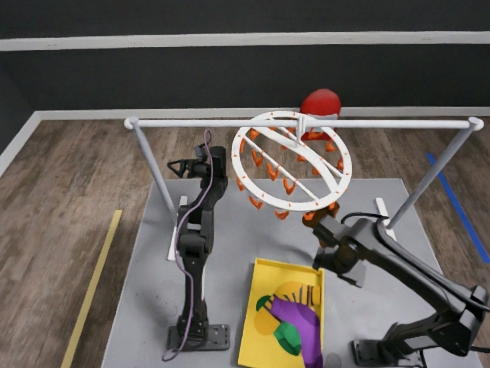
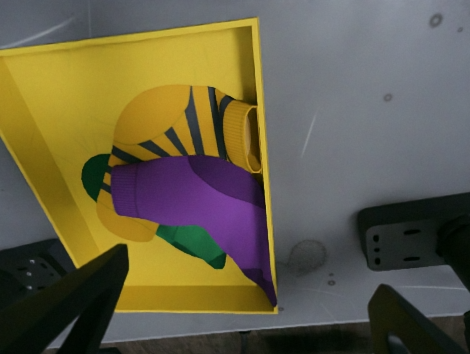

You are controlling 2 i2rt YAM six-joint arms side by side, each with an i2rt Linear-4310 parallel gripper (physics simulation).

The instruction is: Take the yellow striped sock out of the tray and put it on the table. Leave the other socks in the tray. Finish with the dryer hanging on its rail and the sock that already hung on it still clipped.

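The yellow striped sock point(image 1: 292, 290) point(image 2: 175, 125) lies in the yellow tray point(image 1: 270, 275) point(image 2: 60, 85), its cuff against the tray's right wall. The purple sock point(image 1: 302, 317) point(image 2: 165, 192) lies across it; a yellow part shows beyond. A green sock point(image 1: 287, 336) point(image 2: 192, 242) lies partly under the purple one. The white dryer point(image 1: 296, 205) hangs on its rail point(image 1: 200, 123). A brown sock point(image 1: 309, 219) hangs at its near edge, partly hidden by the right arm. My right gripper point(image 1: 336, 272) point(image 2: 250, 273) is open and empty above the tray area. My left gripper point(image 1: 175, 169) is open and empty, far from the tray.
The rail's posts point(image 1: 156, 172) point(image 1: 432, 172) stand at both sides. The right arm reaches up close under the dryer's near edge, beside the brown sock. Orange clips point(image 1: 289, 186) hang around the dryer. A red rounded thing point(image 1: 321, 102) shows behind the rail.
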